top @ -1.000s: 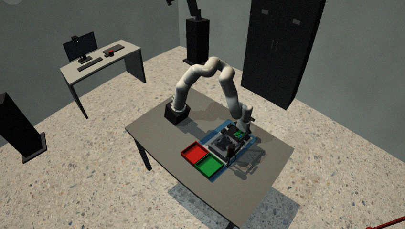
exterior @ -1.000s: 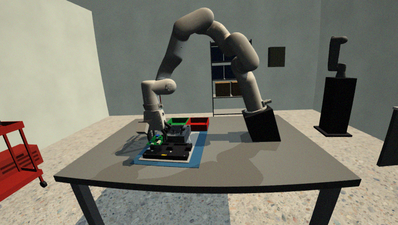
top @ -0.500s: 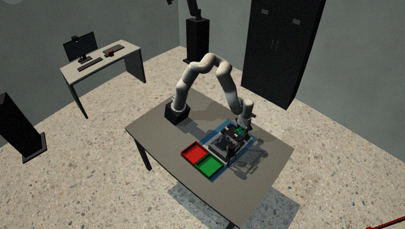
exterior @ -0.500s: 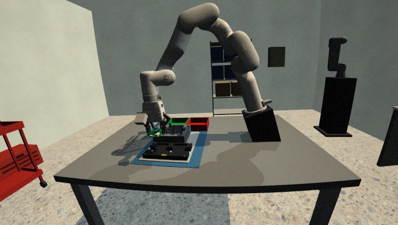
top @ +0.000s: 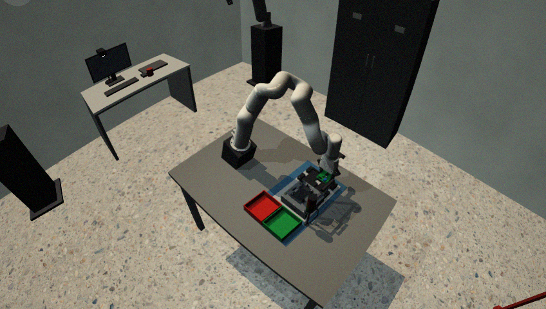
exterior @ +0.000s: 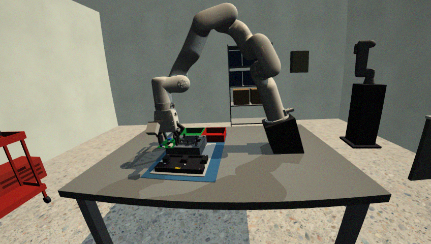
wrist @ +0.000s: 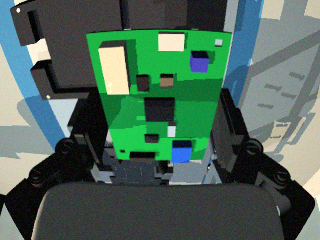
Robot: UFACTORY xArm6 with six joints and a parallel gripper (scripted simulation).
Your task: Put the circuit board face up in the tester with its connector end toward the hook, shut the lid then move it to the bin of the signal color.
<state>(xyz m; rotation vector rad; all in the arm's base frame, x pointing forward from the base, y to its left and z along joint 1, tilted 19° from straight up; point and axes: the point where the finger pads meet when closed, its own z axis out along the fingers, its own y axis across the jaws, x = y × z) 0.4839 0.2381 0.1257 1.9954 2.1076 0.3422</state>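
Now: the tester plate 2 cm behind my hand, 17 cm to the right of it and 5 cm below it. Also, from my hand: green circuit board (right at my hand); tester lid (9 cm ahead, 16 cm to the right, 6 cm above); black latch hook (10 cm behind, 12 cm to the right, 4 cm below).
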